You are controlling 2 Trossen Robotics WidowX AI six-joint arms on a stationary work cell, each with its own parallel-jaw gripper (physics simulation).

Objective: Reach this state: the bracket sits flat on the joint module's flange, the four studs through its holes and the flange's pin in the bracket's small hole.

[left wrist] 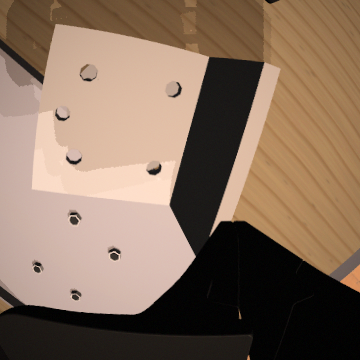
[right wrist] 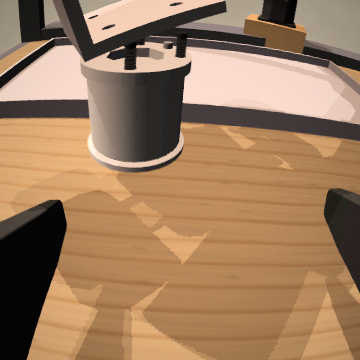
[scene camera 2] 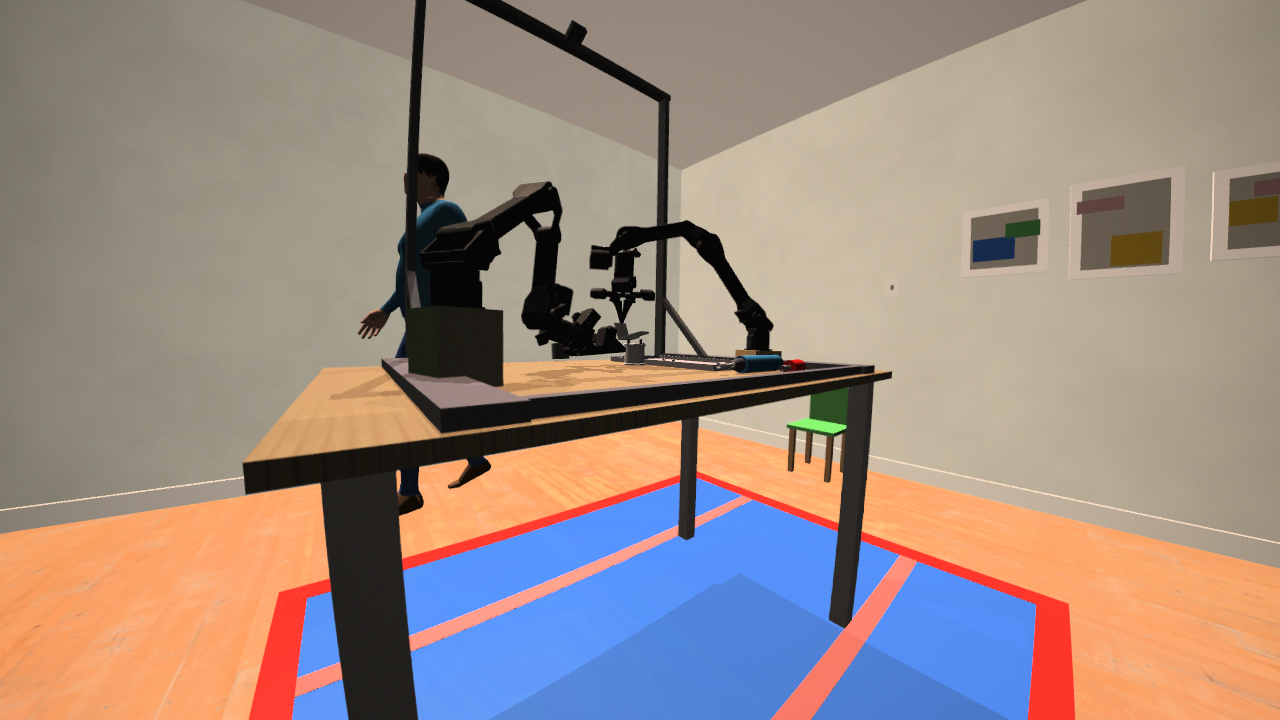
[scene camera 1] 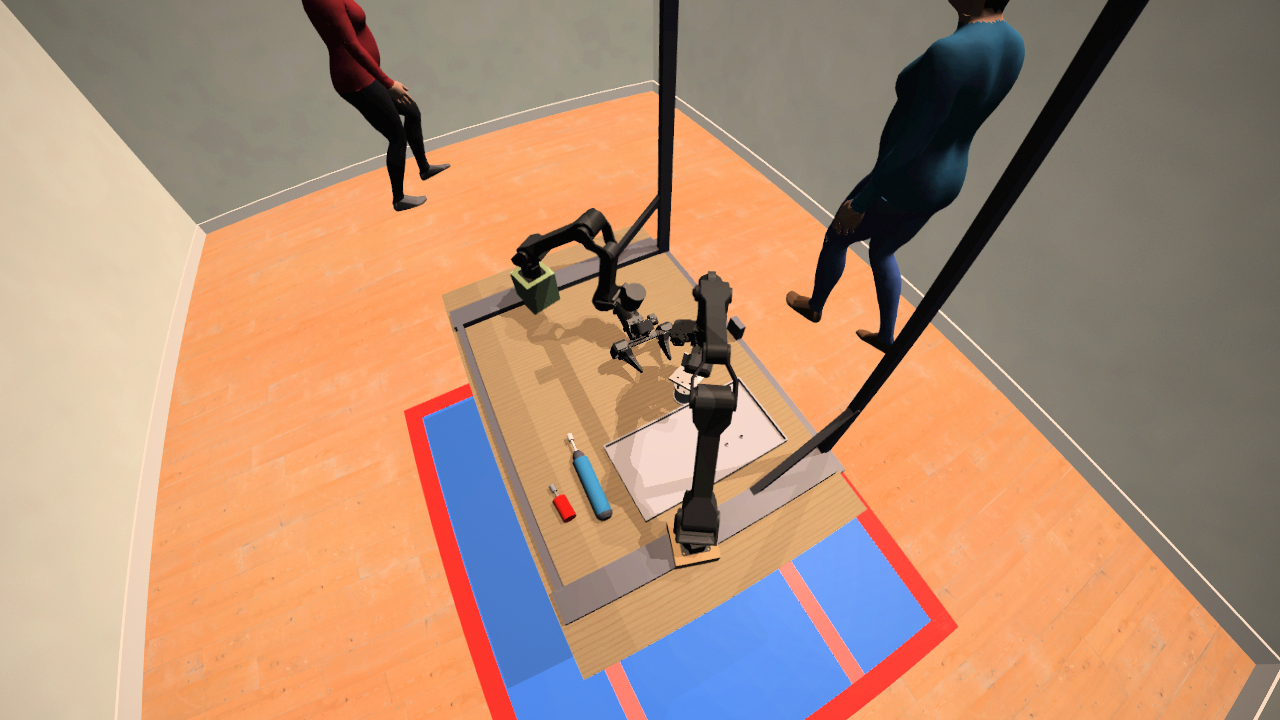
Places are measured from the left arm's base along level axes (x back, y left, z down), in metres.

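Where they show: left gripper, fingertip midpoint: (left wrist: 230, 232) (scene camera 2: 621, 323); right gripper, fingertip midpoint: (right wrist: 198, 208) (scene camera 2: 614, 351) (scene camera 1: 656, 366); left arm's base, link origin: (right wrist: 276, 21) (scene camera 2: 758, 350) (scene camera 1: 693, 539); right arm's base, link origin: (scene camera 1: 532, 272).
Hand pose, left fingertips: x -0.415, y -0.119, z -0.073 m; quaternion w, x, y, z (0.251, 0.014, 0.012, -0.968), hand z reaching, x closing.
Note:
Things, the pixels of their top centre, and the offset from my left fingertips. "pt": a spot on its surface instead.
- grey joint module, top centre: (left wrist: 119, 118) (right wrist: 135, 30) (scene camera 1: 686, 381) (scene camera 2: 634, 339) dx +0.024, dy +0.049, dz +0.045 m
- small pin, top centre: (right wrist: 167, 41) dx +0.047, dy +0.059, dz +0.056 m
- shallow white tray, top centre: (right wrist: 201, 60) (scene camera 1: 697, 442) (scene camera 2: 680, 358) dx +0.175, dy +0.052, dz +0.104 m
- blue-handled tool, surface spot: (scene camera 1: 590, 483) pt dx +0.243, dy +0.328, dz +0.079 m
- red-handled tool, top centre: (scene camera 1: 559, 499) (scene camera 2: 790, 360) dx +0.269, dy +0.406, dz +0.086 m
The pale L-shaped bracket (scene camera 1: 685, 378) (scene camera 2: 631, 334) (left wrist: 115, 125) (right wrist: 165, 19) is tilted on the grey joint module (scene camera 2: 634, 354) (right wrist: 135, 110). In the right wrist view its bend is low at the flange's left edge and its holed plate slopes up to the right, above the dark studs (right wrist: 130, 56) (right wrist: 181, 46). The small pin (right wrist: 168, 45) shows uncovered. My left gripper (scene camera 2: 622, 319) (left wrist: 230, 232) is shut and empty, its tips at the bracket's upright wall; whether they touch is unclear. My right gripper (scene camera 1: 654, 362) (right wrist: 198, 208) is open and empty, in front of the module.
The shallow white tray (scene camera 1: 653, 461) (right wrist: 260, 75) lies beside the module, with several nuts (left wrist: 74, 218) in it. A blue-handled tool (scene camera 1: 590, 483) (scene camera 2: 759, 363) and a red-handled tool (scene camera 1: 563, 506) (scene camera 2: 793, 364) lie on the table. The two arms' grippers are close together.

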